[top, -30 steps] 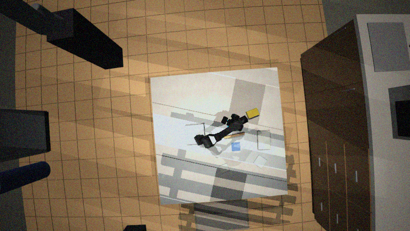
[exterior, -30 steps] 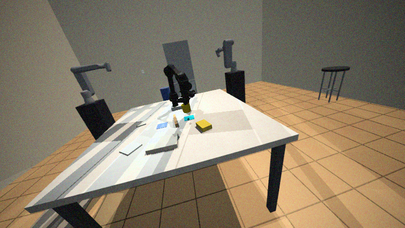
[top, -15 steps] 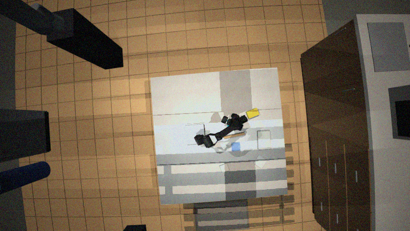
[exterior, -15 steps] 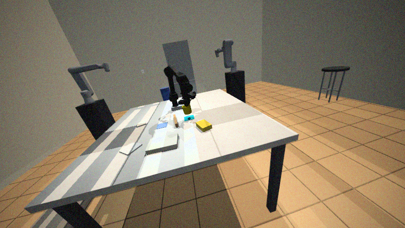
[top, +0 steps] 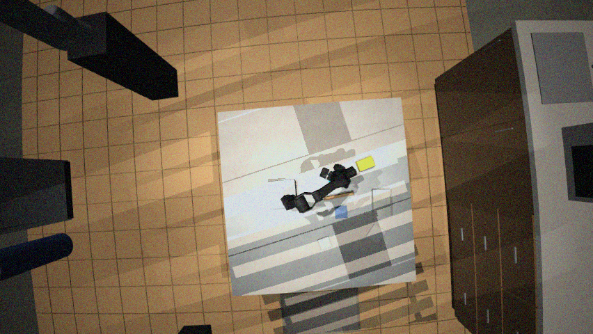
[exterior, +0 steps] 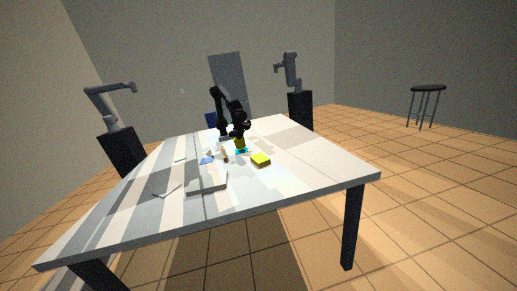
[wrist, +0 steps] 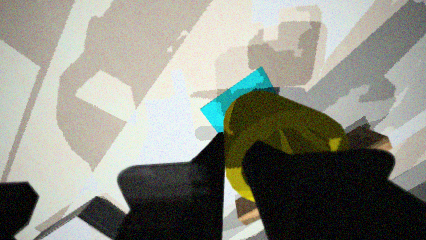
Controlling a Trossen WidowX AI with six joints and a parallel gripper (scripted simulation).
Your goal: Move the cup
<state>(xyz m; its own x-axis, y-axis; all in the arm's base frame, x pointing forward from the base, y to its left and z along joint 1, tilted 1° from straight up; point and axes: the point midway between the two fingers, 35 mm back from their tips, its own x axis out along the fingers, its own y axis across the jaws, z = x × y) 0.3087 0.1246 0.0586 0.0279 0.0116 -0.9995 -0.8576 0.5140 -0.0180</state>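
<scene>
My gripper tip is now 2 cm short of the cyan pad, 2 cm to the left of it and 6 cm above it. Round my gripper tip: flat pale box 32 cm ahead, 21 cm to the right, 4 cm below; then wooden block 3 cm ahead, 13 cm to the right, 5 cm below; then yellow cup 2 cm ahead, 2 cm to the right.
</scene>
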